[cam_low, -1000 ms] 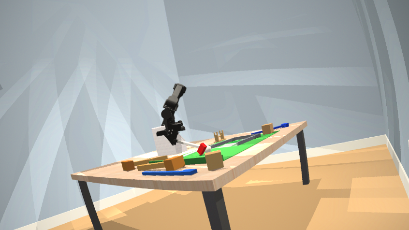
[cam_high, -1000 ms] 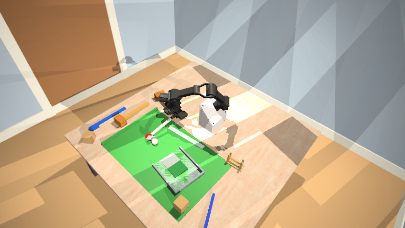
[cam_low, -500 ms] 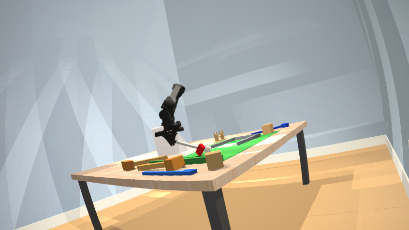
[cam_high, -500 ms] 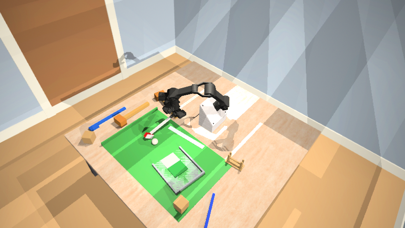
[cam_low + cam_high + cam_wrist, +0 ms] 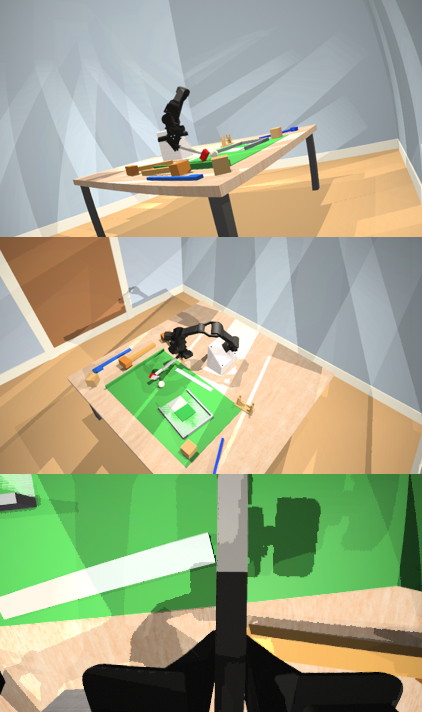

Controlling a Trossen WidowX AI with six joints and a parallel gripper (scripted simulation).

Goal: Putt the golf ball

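The white bar lies 15 cm to the left of my gripper tip, 7 cm below it and 5 cm ahead of it. From my gripper tip the other things lie so: green mat (25 cm ahead, 15 cm to the left, 7 cm below); blue putter (62 cm to the left, 40 cm ahead, 6 cm below); white golf ball (23 cm ahead, 5 cm below, 3 cm to the left).
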